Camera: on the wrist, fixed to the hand. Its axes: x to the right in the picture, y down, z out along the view.
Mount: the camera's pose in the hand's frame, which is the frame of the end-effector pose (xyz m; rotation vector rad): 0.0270 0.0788 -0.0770 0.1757 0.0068 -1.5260
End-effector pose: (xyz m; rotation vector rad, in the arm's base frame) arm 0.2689 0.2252 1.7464 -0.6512 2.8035 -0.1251
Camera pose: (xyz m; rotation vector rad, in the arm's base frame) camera 0.1915 0.2857 1.8031 -2.4447 1.6054 -0.5929
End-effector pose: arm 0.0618 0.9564 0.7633 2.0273 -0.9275 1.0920
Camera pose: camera -0.0235 0.9675 0.8373 2.0290 0.7708 0.2621
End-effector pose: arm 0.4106 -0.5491 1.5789 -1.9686 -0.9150 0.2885
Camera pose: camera 0.5083 -0.6038 1.5611 -0.6905 -1.9755 -0.5009
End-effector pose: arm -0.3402 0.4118 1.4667 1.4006 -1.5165 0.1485
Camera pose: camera -0.3536 0.4703 1.5630 2.2977 -0.1159 -0.6588
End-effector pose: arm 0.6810 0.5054 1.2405 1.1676 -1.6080 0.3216
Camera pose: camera 0.6643 0.5839 1.3207 2.1362 -0.3348 -0.5384
